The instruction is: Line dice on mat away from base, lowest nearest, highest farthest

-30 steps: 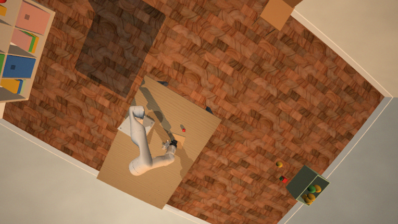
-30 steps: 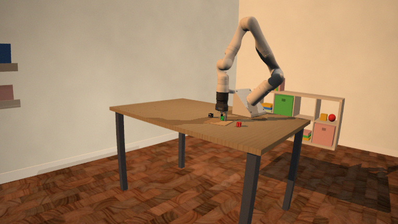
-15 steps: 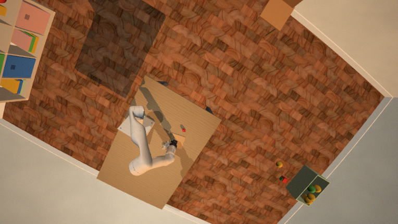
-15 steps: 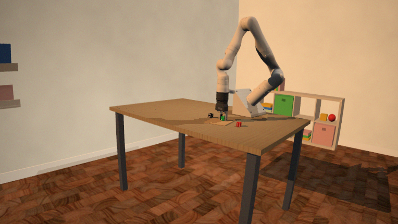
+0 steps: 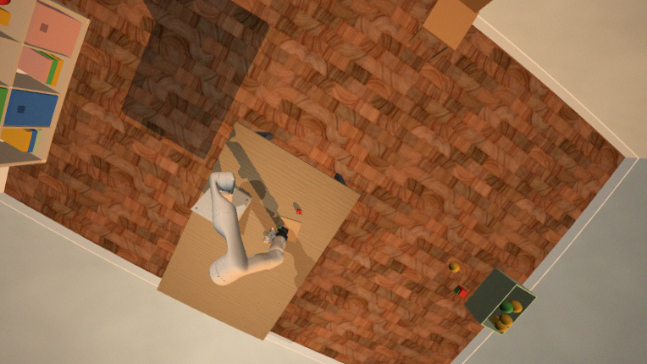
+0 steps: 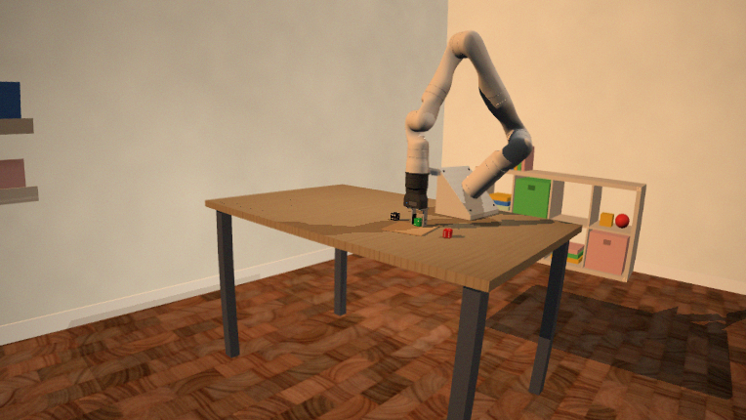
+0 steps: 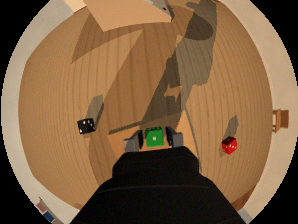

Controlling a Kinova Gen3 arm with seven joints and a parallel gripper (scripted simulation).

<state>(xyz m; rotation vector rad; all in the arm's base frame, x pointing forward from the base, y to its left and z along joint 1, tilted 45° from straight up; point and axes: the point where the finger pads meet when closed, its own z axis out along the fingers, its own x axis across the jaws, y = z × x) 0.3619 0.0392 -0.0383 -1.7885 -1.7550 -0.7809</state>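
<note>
The green die lies 10 mm below my hand. From my hand the other things lie so: red die (140 mm to the left, 50 mm ahead, 10 mm below); then black die (120 mm to the right, 30 mm behind, 10 mm below); then tan mat (50 mm ahead, 20 mm below).
</note>
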